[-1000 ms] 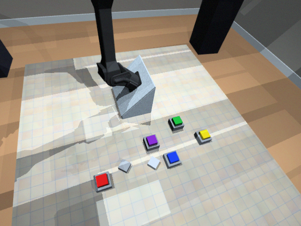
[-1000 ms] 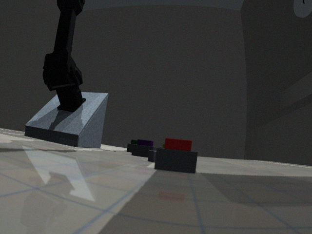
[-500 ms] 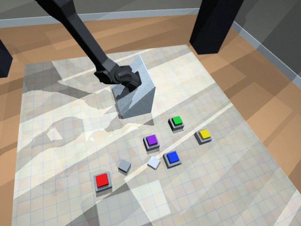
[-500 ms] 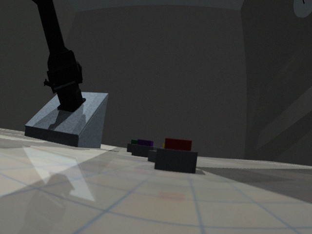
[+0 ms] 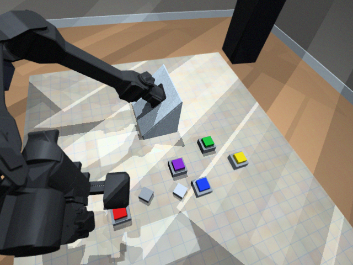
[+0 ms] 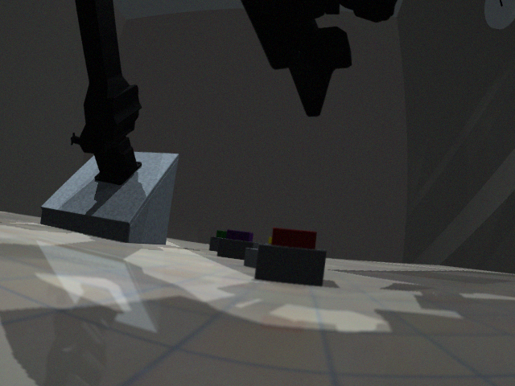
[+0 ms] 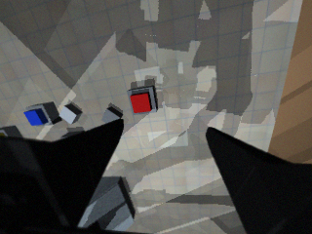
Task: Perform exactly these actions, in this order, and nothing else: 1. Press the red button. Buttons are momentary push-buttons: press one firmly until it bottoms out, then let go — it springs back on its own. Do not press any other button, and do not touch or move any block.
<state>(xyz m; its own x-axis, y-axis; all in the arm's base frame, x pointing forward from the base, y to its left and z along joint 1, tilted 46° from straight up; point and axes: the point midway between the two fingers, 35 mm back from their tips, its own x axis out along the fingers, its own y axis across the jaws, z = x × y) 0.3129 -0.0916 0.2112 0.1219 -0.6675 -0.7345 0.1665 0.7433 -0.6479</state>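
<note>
Now: the red button 5 cm to the left of my gripper tip and 10 cm below it. From my gripper tip the other things lie so: pale block (2 cm behind, 22 cm to the left, 12 cm below); then purple button (10 cm behind, 23 cm to the left, 10 cm below); then grey block (3 cm behind, 12 cm to the left, 12 cm below).
</note>
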